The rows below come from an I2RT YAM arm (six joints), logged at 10 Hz.
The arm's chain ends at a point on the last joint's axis. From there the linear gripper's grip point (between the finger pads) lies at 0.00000 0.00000 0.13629 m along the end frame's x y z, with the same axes.
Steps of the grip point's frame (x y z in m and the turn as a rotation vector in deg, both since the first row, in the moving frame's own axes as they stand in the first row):
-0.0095, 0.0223, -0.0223, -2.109, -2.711, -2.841
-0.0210, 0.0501, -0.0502, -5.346, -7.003, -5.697
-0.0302, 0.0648, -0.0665, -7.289, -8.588, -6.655
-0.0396, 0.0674, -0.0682, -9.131, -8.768, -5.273
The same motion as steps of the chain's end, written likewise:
-0.0032, 0.0171, -0.0221, -2.109, -2.711, -2.841
-0.0051, 0.0366, -0.0486, -5.346, -7.003, -5.697
-0.0110, 0.0464, -0.0639, -7.289, -8.588, -6.655
-0.0199, 0.0449, -0.0649, -9.131, -8.768, -5.273

